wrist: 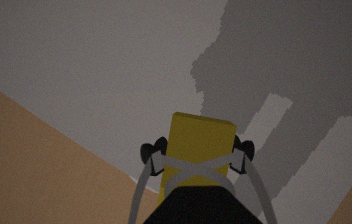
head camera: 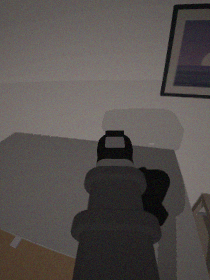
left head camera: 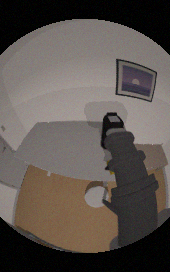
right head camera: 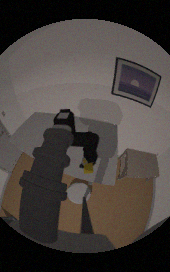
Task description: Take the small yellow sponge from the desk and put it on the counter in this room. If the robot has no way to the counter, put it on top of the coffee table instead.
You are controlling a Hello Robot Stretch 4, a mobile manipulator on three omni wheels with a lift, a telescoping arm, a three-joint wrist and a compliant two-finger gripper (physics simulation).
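Frame: origin at the robot's base, x ahead, y left, z up, level; millimetres.
Seen in the pictures: gripper, fingertip midpoint: (wrist: 196,147) (right head camera: 87,164); robot's base at its link origin: (left head camera: 95,195) (right head camera: 78,192).
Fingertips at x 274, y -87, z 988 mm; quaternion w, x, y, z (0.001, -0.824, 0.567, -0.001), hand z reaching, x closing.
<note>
Offsets run from my fingertips to a thing's middle. "spot": to the spot under its first point. Level surfaces: height alone.
The small yellow sponge {12 mm back, 2 mm right, 23 mm up} (right head camera: 88,167) (wrist: 201,137) is gripped between the two fingertips of my gripper (right head camera: 87,164) (wrist: 196,147), which is shut on it. A sliver of the yellow sponge {spot: 57 mm back, 20 mm left, 46 mm up} (left head camera: 111,171) also shows beside the arm in the left head view. In the wrist view the sponge is apart from the grey desk {65 mm down} (head camera: 45,185) (left head camera: 55,150) (right head camera: 35,137) (wrist: 100,60) and above it, near its front edge. The arm hides the gripper and sponge in the head view. I cannot identify a counter or a coffee table.
A white round object (left head camera: 95,197) (right head camera: 78,193) stands on the wooden floor {1016 mm down} (left head camera: 55,215) (right head camera: 120,215) before the desk. A brownish box-like piece of furniture (right head camera: 142,164) stands right of the desk. A framed picture (head camera: 197,55) (left head camera: 135,80) (right head camera: 135,82) hangs on the wall behind.
</note>
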